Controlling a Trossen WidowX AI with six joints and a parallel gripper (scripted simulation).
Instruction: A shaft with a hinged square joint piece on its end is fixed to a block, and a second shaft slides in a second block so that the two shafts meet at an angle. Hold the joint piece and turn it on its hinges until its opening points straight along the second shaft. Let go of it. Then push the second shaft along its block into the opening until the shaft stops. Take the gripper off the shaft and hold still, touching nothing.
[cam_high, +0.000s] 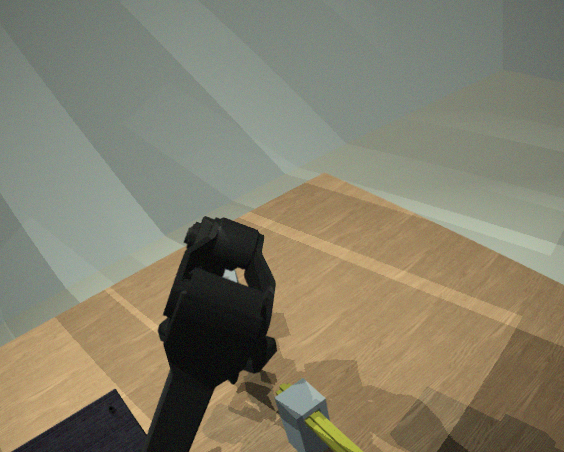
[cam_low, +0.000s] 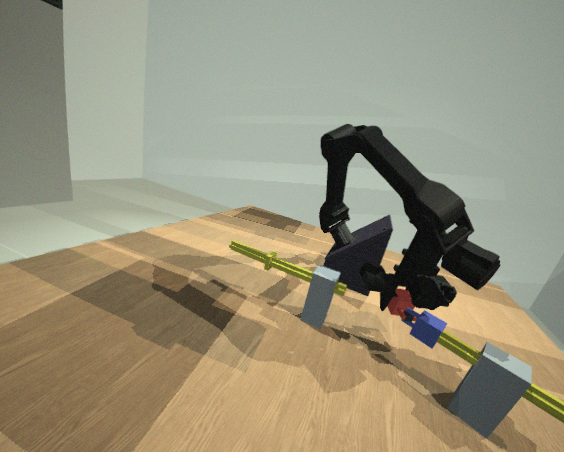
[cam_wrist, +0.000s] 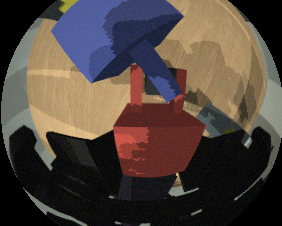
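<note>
The red square joint piece lies 20 mm ahead of my gripper tip, 10 mm to the left of it and 40 mm above it.
</note>
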